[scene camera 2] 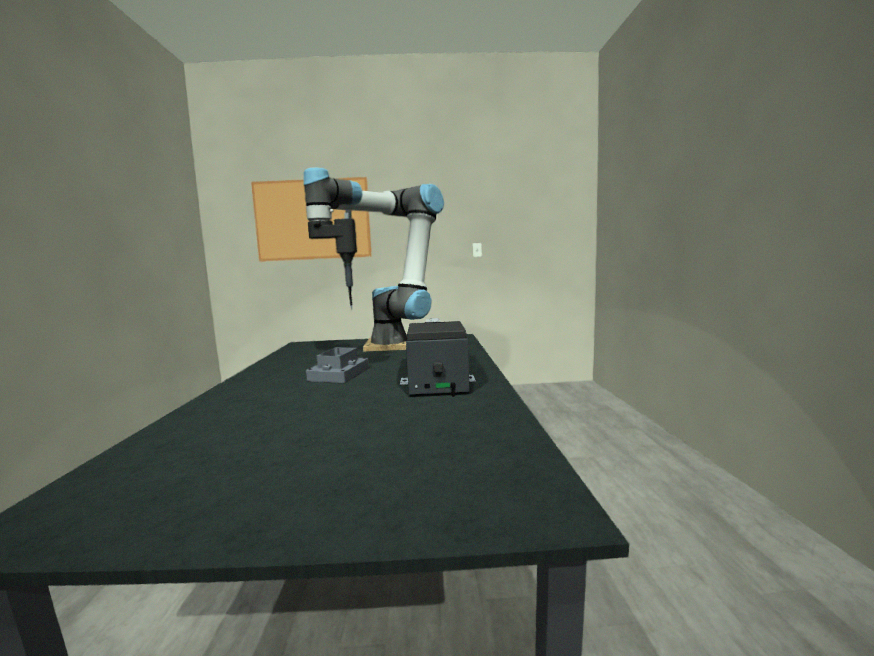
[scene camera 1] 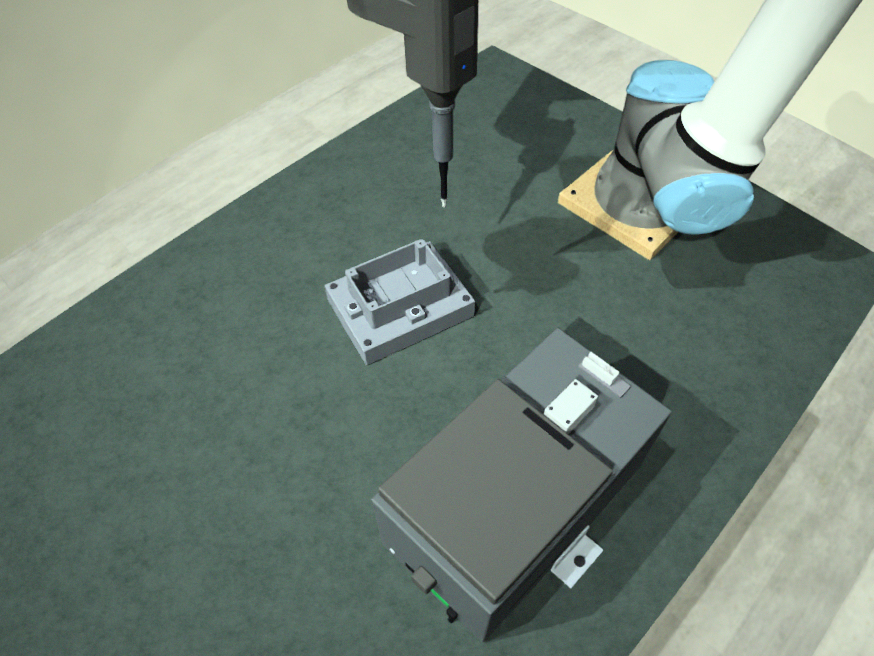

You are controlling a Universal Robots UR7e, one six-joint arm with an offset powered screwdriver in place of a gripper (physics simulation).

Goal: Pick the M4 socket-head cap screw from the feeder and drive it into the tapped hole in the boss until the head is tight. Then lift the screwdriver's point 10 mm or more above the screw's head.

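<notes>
My screwdriver (scene camera 1: 443, 204) (scene camera 2: 351, 307) points down in free air, behind and above the grey housing. A small bright piece at its tip in the scene camera 1 view looks like the cap screw (scene camera 1: 443, 202), held on the bit; its details are too small to tell. The light grey housing (scene camera 1: 412, 307) (scene camera 2: 328, 374) is an open box on a base plate, with corner posts and small side blocks with dark holes. I cannot tell which is the task's boss. The dark feeder (scene camera 1: 494, 487) (scene camera 2: 437, 360) stands apart from it, with a white pick-up block (scene camera 1: 600, 368) on its rear deck.
A white plate (scene camera 1: 571, 405) with dark holes lies on the feeder's deck. A bracket (scene camera 1: 577, 559) sticks out from the feeder's side. The arm's base stands on a wooden board (scene camera 1: 653, 247) (scene camera 2: 384, 347) at the back of the dark table (scene camera 1: 176, 423) (scene camera 2: 317, 466).
</notes>
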